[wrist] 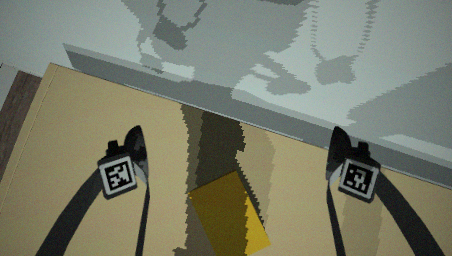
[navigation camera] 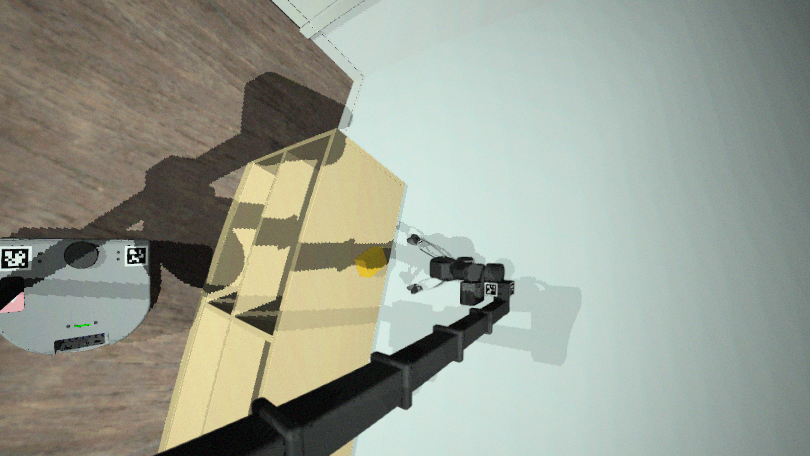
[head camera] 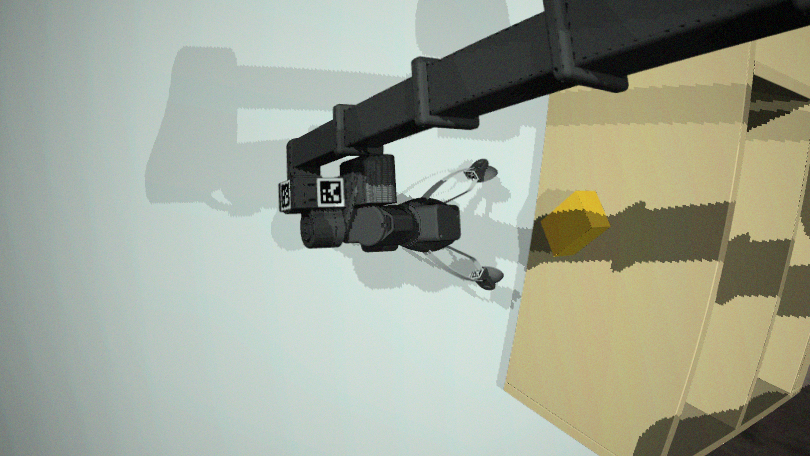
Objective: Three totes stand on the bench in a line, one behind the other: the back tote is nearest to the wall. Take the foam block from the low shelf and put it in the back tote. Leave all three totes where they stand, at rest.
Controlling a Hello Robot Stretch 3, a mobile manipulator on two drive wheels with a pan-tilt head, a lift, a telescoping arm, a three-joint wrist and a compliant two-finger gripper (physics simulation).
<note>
I see my gripper (head camera: pixel 493 224), a yellow foam block (head camera: pixel 577 221) and a tan shelf unit (head camera: pixel 677 323).
My gripper is seen too in the wrist view (wrist: pixel 236 145) and in the navigation camera view (navigation camera: pixel 409 263). The tan shelf unit is seen too in the wrist view (wrist: pixel 73 116) and in the navigation camera view (navigation camera: pixel 283 310).
</note>
